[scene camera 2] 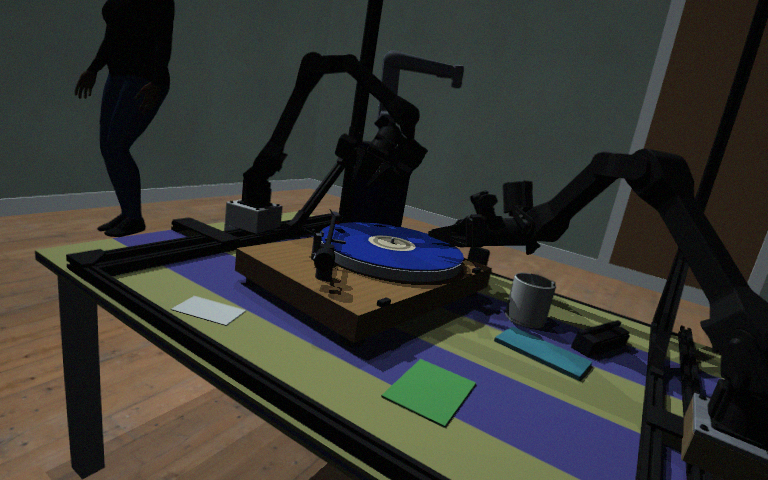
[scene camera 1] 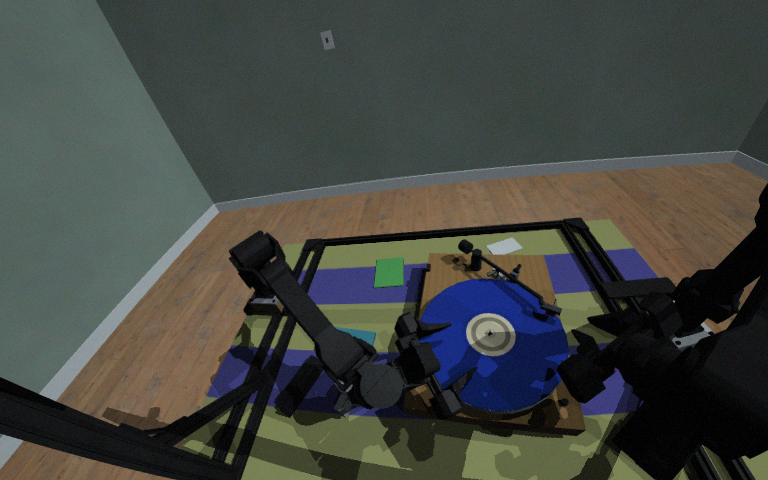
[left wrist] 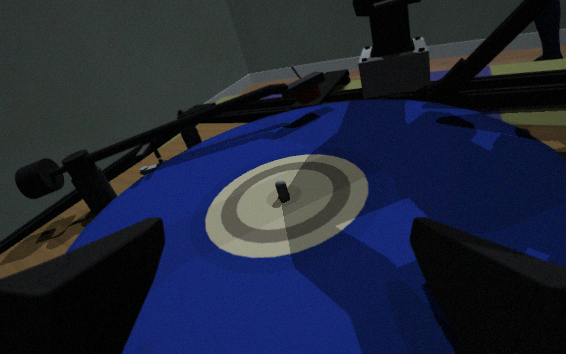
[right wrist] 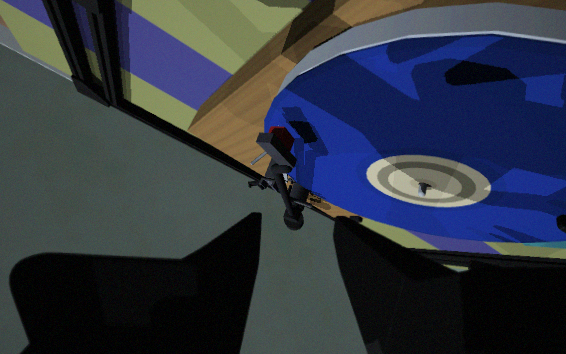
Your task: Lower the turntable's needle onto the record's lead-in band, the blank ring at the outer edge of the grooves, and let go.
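Places are measured from the left arm's base along level axes (x ahead, y left, z up), in metres.
Pixels of known places: left gripper, fingertip midpoint: (scene camera 2: 429,232) (scene camera 1: 463,345) (left wrist: 290,230) (right wrist: 507,246); right gripper, fingertip midpoint: (scene camera 2: 359,184) (scene camera 1: 580,325) (right wrist: 297,224); left arm's base, link origin: (scene camera 2: 740,427); right arm's base, link origin: (scene camera 2: 255,204) (left wrist: 392,49).
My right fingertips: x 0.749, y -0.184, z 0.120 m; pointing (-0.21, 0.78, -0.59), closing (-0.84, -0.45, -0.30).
Ahead of a thing's pixels: the offset from my right fingertips to its top centre. "pt": to the spot under its first point.
The blue record @(dx -0.137, dy +0.043, dz -0.092 m) (scene camera 1: 498,390) (scene camera 2: 362,243) (left wrist: 225,310) (right wrist: 350,145) lies on the wooden turntable (scene camera 1: 444,271) (scene camera 2: 294,277). The tonearm's headshell @(dx -0.011, dy +0.081, dz -0.058 m) (scene camera 1: 550,309) (left wrist: 305,86) (right wrist: 276,150), with a red cartridge, is over the record's outer edge, its shadow apart on the blue surface; the needle tip is too small to make out. My left gripper (scene camera 1: 461,348) (scene camera 2: 434,232) (left wrist: 290,230) is open and empty, low over the record's near side. My right gripper (scene camera 1: 582,326) (scene camera 2: 379,176) (right wrist: 297,224) is partly open and empty, above and beyond the record's right edge in scene camera 1, apart from the headshell.
A grey mug @(pt dx -0.427, dy -0.012, dz -0.130 m) (scene camera 2: 530,301), a teal slab @(dx -0.485, dy +0.064, dz -0.176 m) (scene camera 2: 543,353) (scene camera 1: 359,336) and a black object @(dx -0.566, dy -0.061, dz -0.148 m) (scene camera 2: 600,339) are beside the turntable. A green square @(pt dx -0.398, dy +0.306, dz -0.181 m) (scene camera 1: 389,272) (scene camera 2: 430,391) and a white card @(dx -0.032, dy +0.401, dz -0.183 m) (scene camera 1: 504,246) (scene camera 2: 208,310) lie near it. A black frame (scene camera 1: 441,233) edges the table.
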